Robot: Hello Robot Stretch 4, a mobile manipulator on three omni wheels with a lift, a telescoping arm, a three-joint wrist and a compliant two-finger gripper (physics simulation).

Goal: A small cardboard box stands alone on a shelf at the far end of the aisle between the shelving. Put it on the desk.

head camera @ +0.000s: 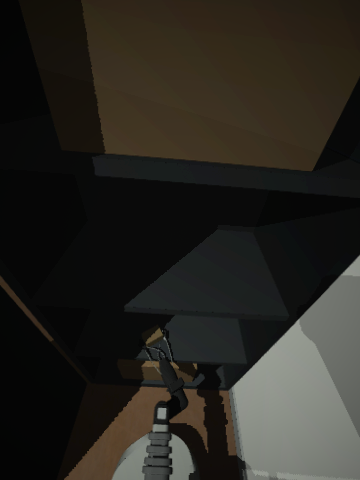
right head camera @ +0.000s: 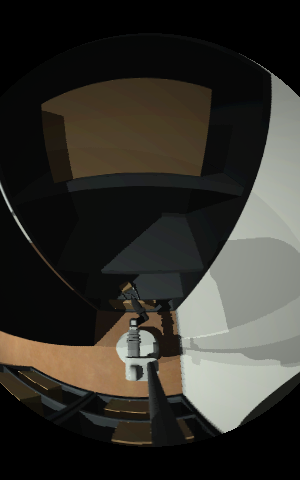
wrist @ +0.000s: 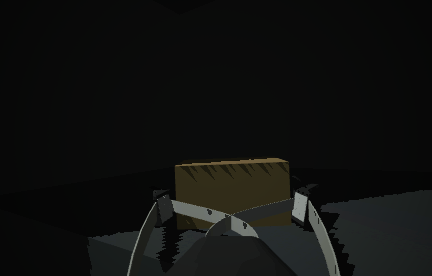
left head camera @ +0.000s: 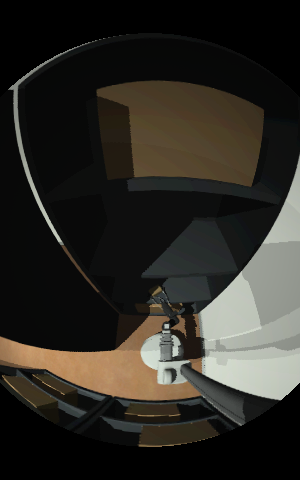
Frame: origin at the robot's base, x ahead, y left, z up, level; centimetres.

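Seen in the pictures: gripper, fingertip midpoint: [head camera: 151, 334] [right head camera: 124, 285] [wrist: 229, 191] [left head camera: 153, 289].
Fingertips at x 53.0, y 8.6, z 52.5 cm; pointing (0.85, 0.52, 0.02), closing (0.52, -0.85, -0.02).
Observation:
A point is followed by its place in that frame.
The small cardboard box [head camera: 151, 335] {z 55.6, x 51.0, y 8.0 cm} [left head camera: 156, 290] {z 55.6, x 50.8, y 6.5 cm} [right head camera: 126, 286] {z 55.6, x 51.0, y 6.3 cm} [wrist: 232, 180] {z 54.3, x 49.2, y 6.0 cm} stands upright on a dark shelf [head camera: 207, 337] {z 50.6, x 53.9, y -20.9 cm} [wrist: 380, 220] {z 50.6, x 56.0, y -3.5 cm}, low inside the shelving. My gripper [head camera: 154, 338] {z 52.5, x 53.0, y 8.6 cm} [left head camera: 157, 293] {z 52.5, x 53.0, y 8.6 cm} [right head camera: 128, 290] [wrist: 229, 191] {z 52.5, x 53.0, y 8.6 cm} reaches in from the front, with one finger at each side of the box. In the wrist view the fingers stand close against the box's left and right sides, so it looks shut on the box. The fingertip pads are dark and hard to see there. The desk does not show in these views.
A large cardboard box [head camera: 210, 85] {z 152.6, x 44.4, y -3.4 cm} [left head camera: 195, 135] [right head camera: 135, 130] sits higher in the same shelving, above another shelf board [head camera: 215, 280] {z 96.3, x 55.4, y -16.3 cm}. Another carton [head camera: 135, 370] {z 23.2, x 44.3, y 17.2 cm} lies below my gripper. A pale wall [head camera: 290, 400] {z 70.5, x 25.1, y -44.7 cm} stands on the right. A rack with cartons [left head camera: 152, 410] {z 21.9, x -66.4, y 6.9 cm} [right head camera: 127, 406] {z 21.5, x -66.3, y 10.4 cm} stands behind my base.

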